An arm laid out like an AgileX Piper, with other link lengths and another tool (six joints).
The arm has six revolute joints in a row. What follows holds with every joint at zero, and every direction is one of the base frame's. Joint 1 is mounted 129.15 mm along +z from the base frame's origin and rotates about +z. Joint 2 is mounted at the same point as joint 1 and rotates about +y. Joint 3 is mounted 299.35 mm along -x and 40.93 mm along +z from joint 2 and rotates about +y. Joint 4 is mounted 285.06 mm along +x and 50.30 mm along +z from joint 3 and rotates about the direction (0.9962, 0, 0.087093). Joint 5 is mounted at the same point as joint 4 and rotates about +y. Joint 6 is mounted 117.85 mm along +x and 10.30 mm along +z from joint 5 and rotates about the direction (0.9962, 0, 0.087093). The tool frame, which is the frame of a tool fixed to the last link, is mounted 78.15 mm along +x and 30.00 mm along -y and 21.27 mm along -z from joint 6; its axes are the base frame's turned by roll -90.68, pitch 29.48 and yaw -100.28 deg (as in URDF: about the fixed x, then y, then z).
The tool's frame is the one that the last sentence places.
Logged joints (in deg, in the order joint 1, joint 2, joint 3, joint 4, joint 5, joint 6), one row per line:
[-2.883 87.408 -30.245 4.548 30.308 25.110]
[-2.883 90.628 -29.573 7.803 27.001 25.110]
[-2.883 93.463 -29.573 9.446 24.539 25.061]
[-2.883 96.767 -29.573 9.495 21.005 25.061]
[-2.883 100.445 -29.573 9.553 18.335 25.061]
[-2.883 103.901 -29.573 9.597 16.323 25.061]
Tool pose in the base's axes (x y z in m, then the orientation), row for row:
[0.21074 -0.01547 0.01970 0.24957 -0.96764 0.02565 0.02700]
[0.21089 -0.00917 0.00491 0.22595 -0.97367 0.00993 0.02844]
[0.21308 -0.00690 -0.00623 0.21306 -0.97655 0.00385 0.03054]
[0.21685 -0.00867 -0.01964 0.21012 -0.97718 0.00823 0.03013]
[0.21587 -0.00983 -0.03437 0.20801 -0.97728 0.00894 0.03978]
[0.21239 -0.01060 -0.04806 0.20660 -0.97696 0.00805 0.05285]
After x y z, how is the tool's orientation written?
As a quaternion, x y z w.
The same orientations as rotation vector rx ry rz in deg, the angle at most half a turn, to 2 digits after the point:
[44.17 -171.24 4.54]
[39.95 -172.16 1.76]
[37.62 -172.44 0.68]
[37.11 -172.60 1.45]
[36.52 -171.59 1.57]
[35.99 -170.17 1.40]

